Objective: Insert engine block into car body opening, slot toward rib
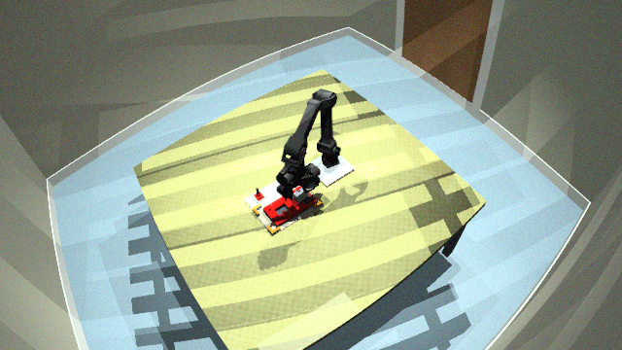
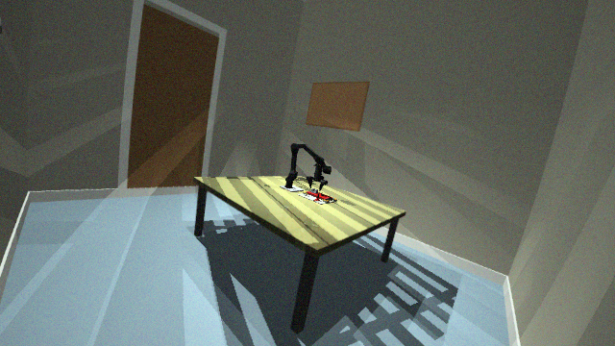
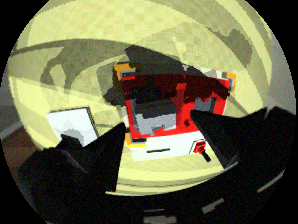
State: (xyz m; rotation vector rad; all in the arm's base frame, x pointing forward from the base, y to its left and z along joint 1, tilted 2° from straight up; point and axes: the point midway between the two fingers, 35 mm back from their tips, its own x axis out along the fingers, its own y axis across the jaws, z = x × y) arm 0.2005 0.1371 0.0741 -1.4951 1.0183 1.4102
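The grey engine block lies 10 mm to the right of my gripper tip and 10 mm below it.
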